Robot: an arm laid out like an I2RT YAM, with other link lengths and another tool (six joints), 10 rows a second.
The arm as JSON. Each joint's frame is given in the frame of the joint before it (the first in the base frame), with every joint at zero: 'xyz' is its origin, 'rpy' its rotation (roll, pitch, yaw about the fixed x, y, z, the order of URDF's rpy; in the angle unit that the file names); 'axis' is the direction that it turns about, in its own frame. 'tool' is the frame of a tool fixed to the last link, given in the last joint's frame.
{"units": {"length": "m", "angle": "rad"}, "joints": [
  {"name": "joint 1", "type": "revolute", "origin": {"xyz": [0.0, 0.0, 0.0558], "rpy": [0.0, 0.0, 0.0]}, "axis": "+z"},
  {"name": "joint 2", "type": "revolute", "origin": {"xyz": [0.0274, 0.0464, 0.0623], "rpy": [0.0, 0.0, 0.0]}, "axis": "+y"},
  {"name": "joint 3", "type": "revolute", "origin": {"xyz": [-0.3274, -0.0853, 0.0], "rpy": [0.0, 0.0, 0.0]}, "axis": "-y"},
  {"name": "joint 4", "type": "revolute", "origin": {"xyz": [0.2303, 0.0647, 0.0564], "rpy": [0.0, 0.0, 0.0]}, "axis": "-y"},
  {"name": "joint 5", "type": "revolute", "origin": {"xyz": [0.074, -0.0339, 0.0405], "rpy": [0.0, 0.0, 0.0]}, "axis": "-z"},
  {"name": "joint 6", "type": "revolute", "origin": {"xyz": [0.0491, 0.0, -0.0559], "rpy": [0.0, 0.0, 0.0]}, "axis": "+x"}
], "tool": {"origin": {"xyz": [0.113, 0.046, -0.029], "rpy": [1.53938, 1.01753, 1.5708]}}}
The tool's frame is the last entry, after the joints.
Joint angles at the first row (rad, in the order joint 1, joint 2, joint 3, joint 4, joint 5, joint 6):
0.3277 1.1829 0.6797 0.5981 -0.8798 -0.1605
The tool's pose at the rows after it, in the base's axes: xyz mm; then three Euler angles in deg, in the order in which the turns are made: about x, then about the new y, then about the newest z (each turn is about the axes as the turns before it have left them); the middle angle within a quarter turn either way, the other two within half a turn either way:
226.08, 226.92, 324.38, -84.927, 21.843, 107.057
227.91, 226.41, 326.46, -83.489, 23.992, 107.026
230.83, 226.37, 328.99, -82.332, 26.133, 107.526
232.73, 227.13, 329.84, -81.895, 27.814, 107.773
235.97, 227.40, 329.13, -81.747, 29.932, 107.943
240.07, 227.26, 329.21, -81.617, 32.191, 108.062
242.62, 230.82, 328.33, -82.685, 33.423, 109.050
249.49, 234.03, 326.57, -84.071, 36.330, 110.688
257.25, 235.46, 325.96, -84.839, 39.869, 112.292
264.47, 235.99, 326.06, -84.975, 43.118, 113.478
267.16, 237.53, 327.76, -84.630, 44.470, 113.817
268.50, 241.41, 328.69, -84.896, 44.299, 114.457
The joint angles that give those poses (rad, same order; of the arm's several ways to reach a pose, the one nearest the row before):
0.3412 1.1722 0.6706 0.6065 -0.8145 -0.1438
0.3490 1.1602 0.6488 0.6410 -0.7668 -0.1167
0.3580 1.1531 0.6367 0.6611 -0.7184 -0.0891
0.3715 1.1462 0.6320 0.6597 -0.6751 -0.0819
0.3858 1.1403 0.6274 0.6521 -0.6241 -0.0827
0.3991 1.1353 0.6274 0.6408 -0.5718 -0.0841
0.4226 1.1385 0.6436 0.6040 -0.5294 -0.0920
0.4525 1.1455 0.6625 0.5614 -0.4518 -0.0943
0.4794 1.1508 0.6743 0.5358 -0.3646 -0.0834
0.5012 1.1566 0.6795 0.5289 -0.2867 -0.0672
0.5167 1.1597 0.6836 0.5300 -0.2475 -0.0569
0.5265 1.1714 0.6948 0.5270 -0.2411 -0.0505

